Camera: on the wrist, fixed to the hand. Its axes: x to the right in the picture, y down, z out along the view.
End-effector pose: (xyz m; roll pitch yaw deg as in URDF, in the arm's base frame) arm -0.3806 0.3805 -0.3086 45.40 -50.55 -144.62
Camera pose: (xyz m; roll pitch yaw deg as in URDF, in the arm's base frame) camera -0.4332 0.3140 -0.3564 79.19 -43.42 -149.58
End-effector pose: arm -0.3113 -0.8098 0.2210 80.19 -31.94 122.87
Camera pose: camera -0.3973 -0.8107 0.1754 109.81 -24.12 124.01
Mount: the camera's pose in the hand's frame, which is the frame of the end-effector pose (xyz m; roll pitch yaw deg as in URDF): 0.0148 -0.0497 -0.0824 30.00 2.35 -7.53
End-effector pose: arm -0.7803 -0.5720 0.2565 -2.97 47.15 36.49
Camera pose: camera -0.7871 -0.6441 0.1914 18.59 48.54 24.91
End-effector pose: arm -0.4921 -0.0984 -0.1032 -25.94 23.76 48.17
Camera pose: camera -0.4370 -0.1579 -0.1571 0.90 22.36 39.73
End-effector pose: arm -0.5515 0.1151 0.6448 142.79 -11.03 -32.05
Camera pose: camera -0.4975 0.1868 0.6825 171.69 -8.27 -24.56
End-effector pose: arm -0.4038 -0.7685 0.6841 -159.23 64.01 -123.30
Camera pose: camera -0.4397 -0.8545 0.7123 -118.58 58.56 -111.36
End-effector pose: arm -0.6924 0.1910 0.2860 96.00 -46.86 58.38
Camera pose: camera -0.7457 0.2707 0.2689 123.38 -39.54 62.43
